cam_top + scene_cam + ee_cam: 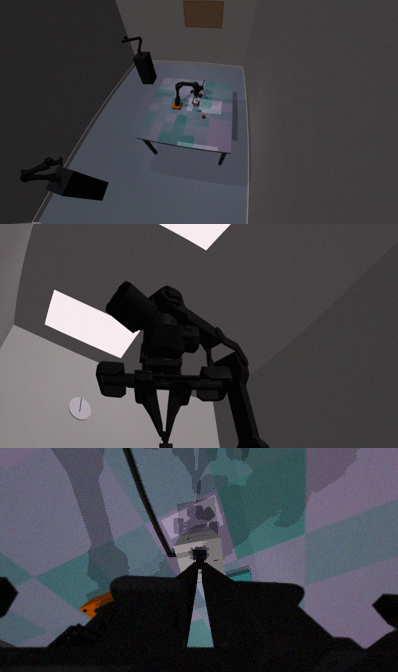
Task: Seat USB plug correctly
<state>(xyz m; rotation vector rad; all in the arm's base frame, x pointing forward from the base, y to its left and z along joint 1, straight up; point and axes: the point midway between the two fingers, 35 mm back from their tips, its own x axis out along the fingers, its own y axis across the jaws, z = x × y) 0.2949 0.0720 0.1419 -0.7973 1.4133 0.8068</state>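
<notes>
My gripper tip is 20 mm above the dark USB plug. Round my gripper tip: red block 260 mm to the right, 130 mm ahead, 120 mm below; teal block 150 mm to the right, 130 mm below, 50 mm ahead.
</notes>
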